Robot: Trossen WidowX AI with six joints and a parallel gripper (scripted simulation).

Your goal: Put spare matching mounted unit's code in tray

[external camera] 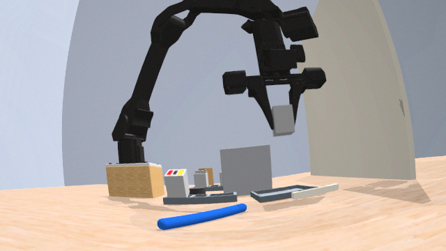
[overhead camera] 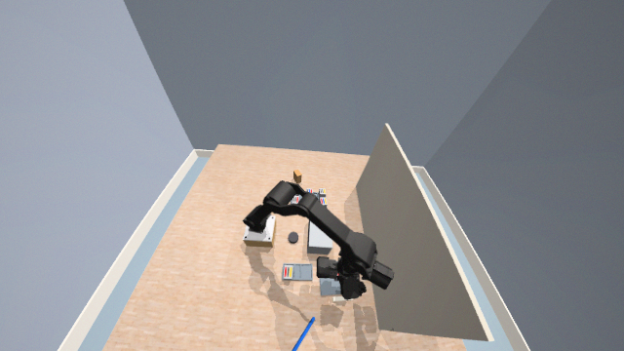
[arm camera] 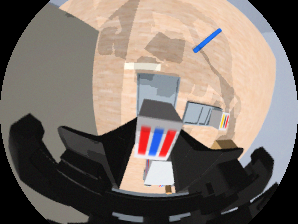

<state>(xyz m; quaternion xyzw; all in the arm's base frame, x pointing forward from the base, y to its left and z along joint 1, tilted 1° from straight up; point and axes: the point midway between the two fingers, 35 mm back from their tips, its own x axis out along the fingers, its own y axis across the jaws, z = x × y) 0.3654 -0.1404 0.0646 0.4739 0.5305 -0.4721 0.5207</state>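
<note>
My gripper tip is now 11 cm above the grey tray and 1 cm past it. From my gripper tip the other things lie so: mounted unit (18 cm to the left, 9 cm behind, 6 cm below); then white strip (11 cm below, 7 cm to the right, 4 cm ahead); then rack (15 cm behind, 11 cm below).
</note>
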